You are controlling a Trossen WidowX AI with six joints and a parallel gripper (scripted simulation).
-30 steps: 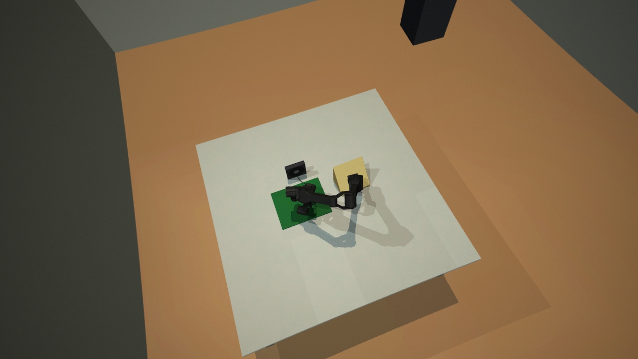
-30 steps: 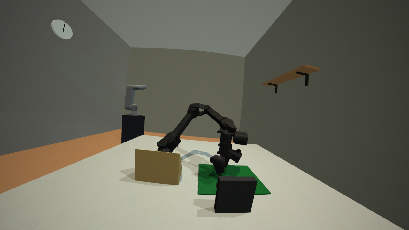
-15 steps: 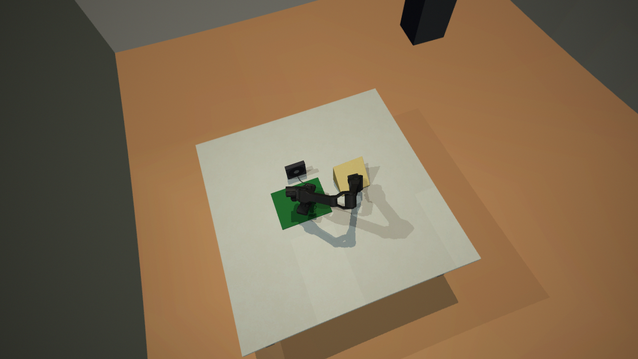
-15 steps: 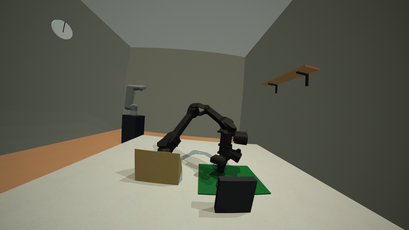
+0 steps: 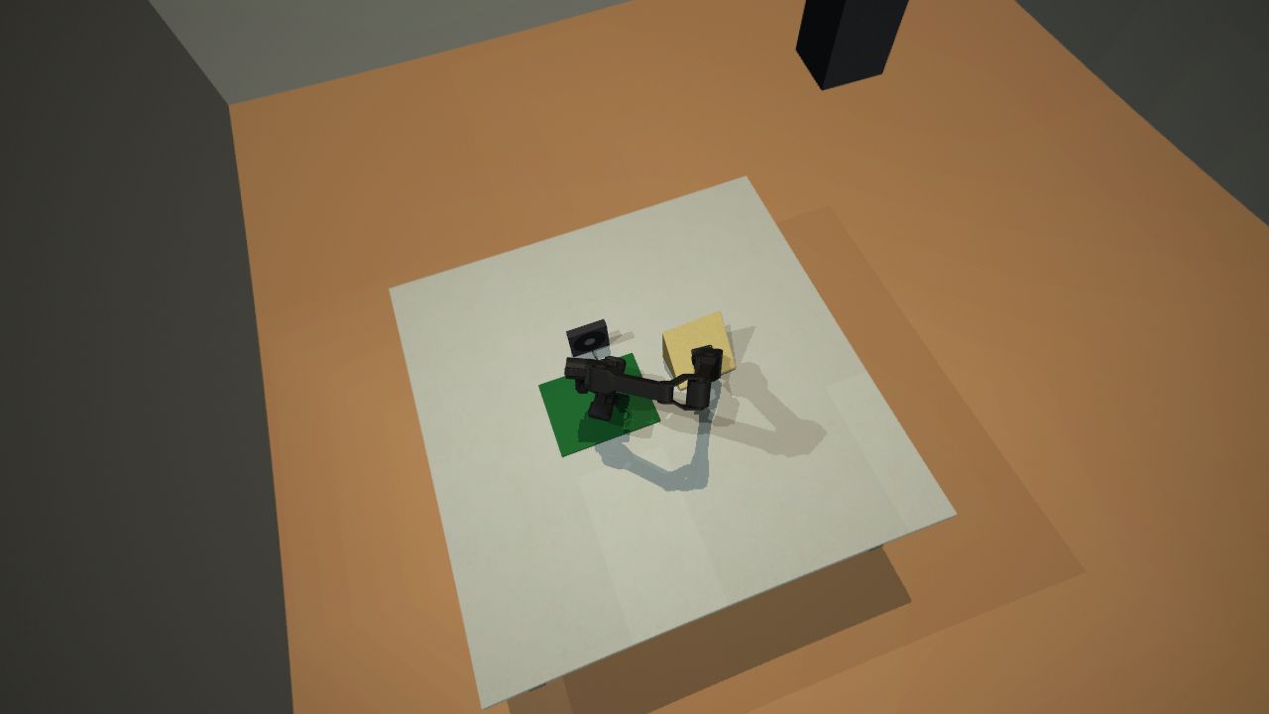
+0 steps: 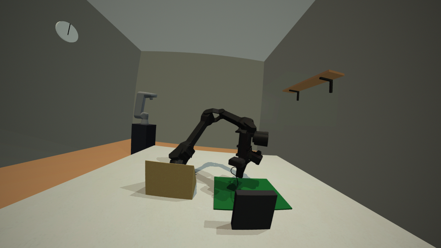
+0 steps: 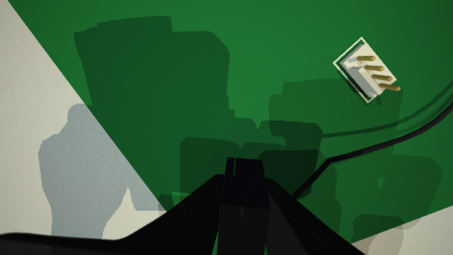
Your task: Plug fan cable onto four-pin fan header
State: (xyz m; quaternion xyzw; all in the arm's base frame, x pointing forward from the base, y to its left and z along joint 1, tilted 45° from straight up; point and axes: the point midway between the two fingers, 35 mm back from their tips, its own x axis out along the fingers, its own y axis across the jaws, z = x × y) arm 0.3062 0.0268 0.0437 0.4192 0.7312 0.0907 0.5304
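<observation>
Now: the green board 3 cm ahead of my gripper tip, 3 cm to the right of it and 8 cm below it. From my gripper tip the other things lie so: black fan 22 cm to the right, 1 cm below; then black plug 1 cm behind, 1 cm above.
</observation>
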